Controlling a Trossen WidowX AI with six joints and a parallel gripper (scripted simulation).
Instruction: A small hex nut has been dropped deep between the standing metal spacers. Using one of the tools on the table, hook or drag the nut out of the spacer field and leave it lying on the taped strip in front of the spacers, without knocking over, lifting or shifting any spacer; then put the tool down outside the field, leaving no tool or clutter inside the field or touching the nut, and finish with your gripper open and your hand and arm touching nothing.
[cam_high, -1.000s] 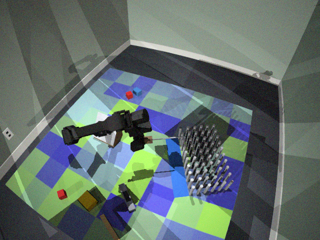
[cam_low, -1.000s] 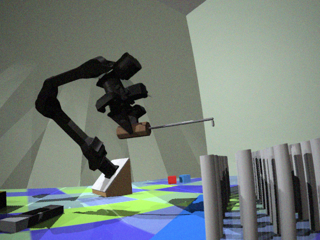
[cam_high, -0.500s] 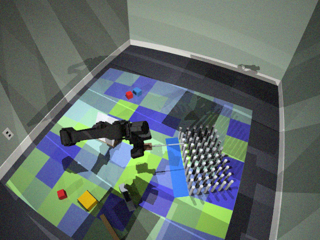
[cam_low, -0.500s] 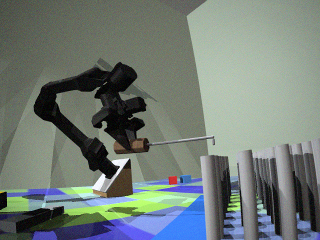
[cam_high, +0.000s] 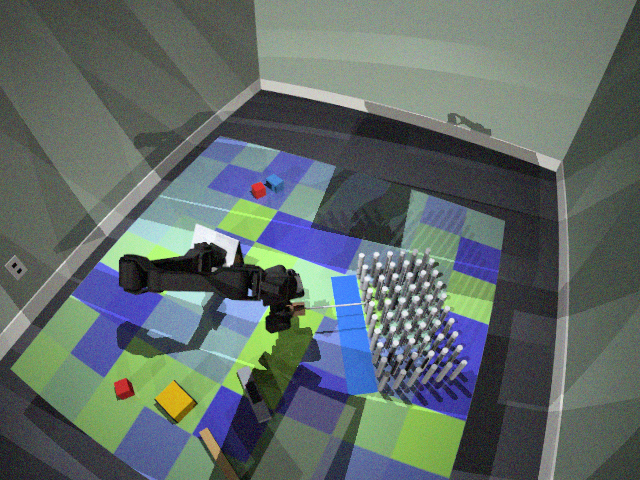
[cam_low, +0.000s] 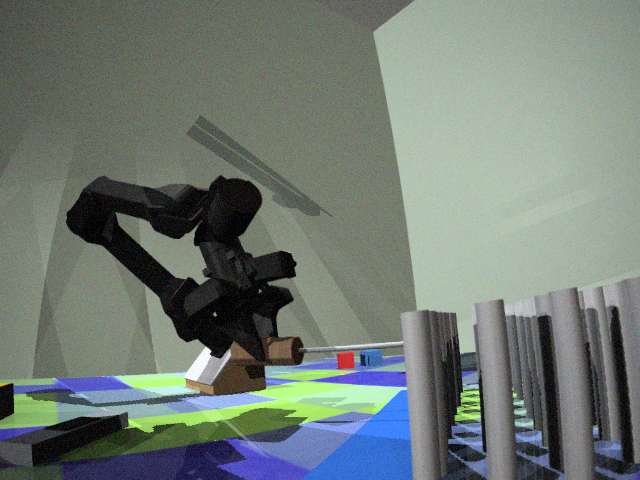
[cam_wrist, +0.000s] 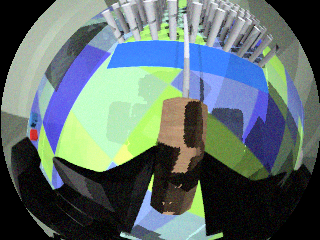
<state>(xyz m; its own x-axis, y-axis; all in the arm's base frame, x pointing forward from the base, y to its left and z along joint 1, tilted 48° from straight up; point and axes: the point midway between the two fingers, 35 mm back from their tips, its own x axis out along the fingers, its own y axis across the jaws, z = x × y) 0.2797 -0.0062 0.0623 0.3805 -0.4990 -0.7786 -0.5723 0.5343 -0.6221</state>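
Right now the blue taped strip is 17 cm ahead of my gripper tip, 7 cm to the left of it and 7 cm below it. Also, from my gripper tip: grey flat bar 3 cm ahead, 24 cm to the right, 6 cm below; thin metal rod 8 cm ahead, 6 cm to the left; hex nut 29 cm ahead, 20 cm to the left, 7 cm below.
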